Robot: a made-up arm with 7 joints. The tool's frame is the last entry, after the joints. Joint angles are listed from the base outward. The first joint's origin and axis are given. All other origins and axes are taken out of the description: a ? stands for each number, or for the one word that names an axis. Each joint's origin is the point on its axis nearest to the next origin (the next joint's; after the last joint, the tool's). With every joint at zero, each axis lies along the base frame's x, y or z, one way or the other. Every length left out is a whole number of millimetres.
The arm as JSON. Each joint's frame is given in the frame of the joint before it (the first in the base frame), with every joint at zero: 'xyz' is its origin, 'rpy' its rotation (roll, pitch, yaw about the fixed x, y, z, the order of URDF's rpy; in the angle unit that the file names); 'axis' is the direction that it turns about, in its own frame. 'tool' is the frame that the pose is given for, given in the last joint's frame.
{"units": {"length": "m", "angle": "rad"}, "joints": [
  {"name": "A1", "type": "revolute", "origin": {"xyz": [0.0, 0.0, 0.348], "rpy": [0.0, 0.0, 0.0]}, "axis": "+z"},
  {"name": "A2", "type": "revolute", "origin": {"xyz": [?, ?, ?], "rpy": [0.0, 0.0, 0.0]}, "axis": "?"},
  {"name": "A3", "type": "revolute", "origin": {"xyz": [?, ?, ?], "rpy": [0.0, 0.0, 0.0]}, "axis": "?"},
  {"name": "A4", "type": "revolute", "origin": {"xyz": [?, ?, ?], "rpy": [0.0, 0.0, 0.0]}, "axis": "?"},
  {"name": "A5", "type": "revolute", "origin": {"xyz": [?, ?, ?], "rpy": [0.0, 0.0, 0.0]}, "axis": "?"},
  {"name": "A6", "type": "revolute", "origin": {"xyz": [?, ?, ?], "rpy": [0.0, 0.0, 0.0]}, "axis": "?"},
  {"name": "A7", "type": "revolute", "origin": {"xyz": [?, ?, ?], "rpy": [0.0, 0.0, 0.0]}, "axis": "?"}
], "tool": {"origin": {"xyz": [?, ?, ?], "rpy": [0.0, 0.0, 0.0]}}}
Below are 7 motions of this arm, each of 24 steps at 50 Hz.
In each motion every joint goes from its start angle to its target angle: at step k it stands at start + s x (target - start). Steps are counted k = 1, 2, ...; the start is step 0. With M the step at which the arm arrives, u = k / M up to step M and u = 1 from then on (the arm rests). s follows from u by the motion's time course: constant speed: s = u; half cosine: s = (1 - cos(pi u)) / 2; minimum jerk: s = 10 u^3 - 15 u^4 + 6 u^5.
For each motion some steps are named. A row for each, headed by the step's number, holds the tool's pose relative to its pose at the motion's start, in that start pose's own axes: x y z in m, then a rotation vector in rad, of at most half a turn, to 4 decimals.
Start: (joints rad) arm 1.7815 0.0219 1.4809 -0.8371 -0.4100 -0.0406 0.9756
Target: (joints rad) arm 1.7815 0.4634 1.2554 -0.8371 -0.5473 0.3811 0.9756
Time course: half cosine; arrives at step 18
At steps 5, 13, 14, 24:
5: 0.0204 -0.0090 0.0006 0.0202 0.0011 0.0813
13: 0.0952 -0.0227 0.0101 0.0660 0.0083 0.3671
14: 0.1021 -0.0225 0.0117 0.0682 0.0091 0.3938
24: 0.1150 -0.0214 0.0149 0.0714 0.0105 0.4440

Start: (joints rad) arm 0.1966 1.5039 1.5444 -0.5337 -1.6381 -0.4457 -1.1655
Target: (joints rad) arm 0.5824 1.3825 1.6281 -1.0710 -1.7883 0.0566 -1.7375
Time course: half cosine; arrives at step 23
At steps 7, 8, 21, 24:
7: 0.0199 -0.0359 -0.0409 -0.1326 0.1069 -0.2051
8: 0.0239 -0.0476 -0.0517 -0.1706 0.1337 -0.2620
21: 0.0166 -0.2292 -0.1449 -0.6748 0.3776 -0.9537
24: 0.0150 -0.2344 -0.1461 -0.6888 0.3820 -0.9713

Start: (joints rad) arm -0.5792 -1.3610 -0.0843 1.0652 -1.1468 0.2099 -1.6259
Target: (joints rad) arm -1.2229 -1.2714 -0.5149 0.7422 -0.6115 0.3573 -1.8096
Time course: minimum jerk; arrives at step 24
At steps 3, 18, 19, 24:
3: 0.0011 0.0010 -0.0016 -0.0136 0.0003 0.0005
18: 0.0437 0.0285 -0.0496 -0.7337 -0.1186 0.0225
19: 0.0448 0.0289 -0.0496 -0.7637 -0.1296 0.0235
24: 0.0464 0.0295 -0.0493 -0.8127 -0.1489 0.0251

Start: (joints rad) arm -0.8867 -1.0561 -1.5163 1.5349 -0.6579 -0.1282 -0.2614
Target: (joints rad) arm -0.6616 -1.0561 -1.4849 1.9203 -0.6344 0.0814 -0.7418
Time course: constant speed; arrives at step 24
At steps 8, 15, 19, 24:
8: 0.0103 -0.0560 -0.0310 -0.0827 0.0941 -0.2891
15: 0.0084 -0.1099 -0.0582 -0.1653 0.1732 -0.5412
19: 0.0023 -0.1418 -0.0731 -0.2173 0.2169 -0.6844
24: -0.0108 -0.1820 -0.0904 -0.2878 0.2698 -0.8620

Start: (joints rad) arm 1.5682 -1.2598 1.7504 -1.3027 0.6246 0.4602 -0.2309
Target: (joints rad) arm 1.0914 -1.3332 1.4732 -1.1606 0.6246 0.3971 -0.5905
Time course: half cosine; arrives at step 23
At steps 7, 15, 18, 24:
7: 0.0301 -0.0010 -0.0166 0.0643 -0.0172 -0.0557
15: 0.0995 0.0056 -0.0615 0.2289 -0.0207 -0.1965
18: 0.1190 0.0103 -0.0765 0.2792 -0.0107 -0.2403
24: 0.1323 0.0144 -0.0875 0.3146 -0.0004 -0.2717

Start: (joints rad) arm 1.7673 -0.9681 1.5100 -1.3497 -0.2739 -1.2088 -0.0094
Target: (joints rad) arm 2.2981 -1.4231 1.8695 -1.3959 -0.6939 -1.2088 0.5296
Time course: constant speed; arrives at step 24
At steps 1, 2, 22, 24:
1: 0.0029 0.0016 0.0029 -0.0168 -0.0052 0.0273
2: 0.0058 0.0034 0.0059 -0.0338 -0.0106 0.0550
22: 0.0607 0.0485 0.0543 -0.4229 -0.1747 0.6791
24: 0.0661 0.0534 0.0577 -0.4665 -0.1972 0.7476

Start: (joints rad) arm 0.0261 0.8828 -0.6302 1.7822 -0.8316 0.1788 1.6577
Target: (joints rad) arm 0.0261 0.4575 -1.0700 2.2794 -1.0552 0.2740 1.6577
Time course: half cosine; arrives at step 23
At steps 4, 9, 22, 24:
4: -0.0037 0.0026 -0.0005 -0.0276 -0.0161 -0.0364
9: -0.0159 0.0111 -0.0050 -0.1108 -0.0785 -0.1641
22: -0.0380 0.0235 -0.0293 -0.2097 -0.2600 -0.4589
24: -0.0381 0.0235 -0.0295 -0.2098 -0.2613 -0.4607

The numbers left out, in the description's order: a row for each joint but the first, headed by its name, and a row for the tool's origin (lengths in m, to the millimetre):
A2: xyz -0.083 -0.113 0.0, axis +x
A3: xyz 0.0 -0.065 -0.122, axis +y
A4: xyz 0.028 0.0 0.194, axis -z
A5: xyz 0.018 -0.191 0.0, axis +y
A6: xyz 0.038 0.0 -0.117, axis +y
A7: xyz 0.025 0.0 0.1, axis +z
tool: xyz 0.075 0.116 0.0

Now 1 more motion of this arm.
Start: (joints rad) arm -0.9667 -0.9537 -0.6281 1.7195 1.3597 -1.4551 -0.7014
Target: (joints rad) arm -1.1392 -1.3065 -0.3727 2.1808 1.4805 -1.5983 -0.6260
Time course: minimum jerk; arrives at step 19
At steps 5, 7, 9, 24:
5: -0.0160 -0.0030 0.0164 -0.0002 -0.0664 -0.0269
7: -0.0377 -0.0068 0.0348 0.0030 -0.1495 -0.0613
9: -0.0677 -0.0117 0.0547 0.0126 -0.2558 -0.1063
24: -0.1665 -0.0258 0.0867 0.0789 -0.5689 -0.2437

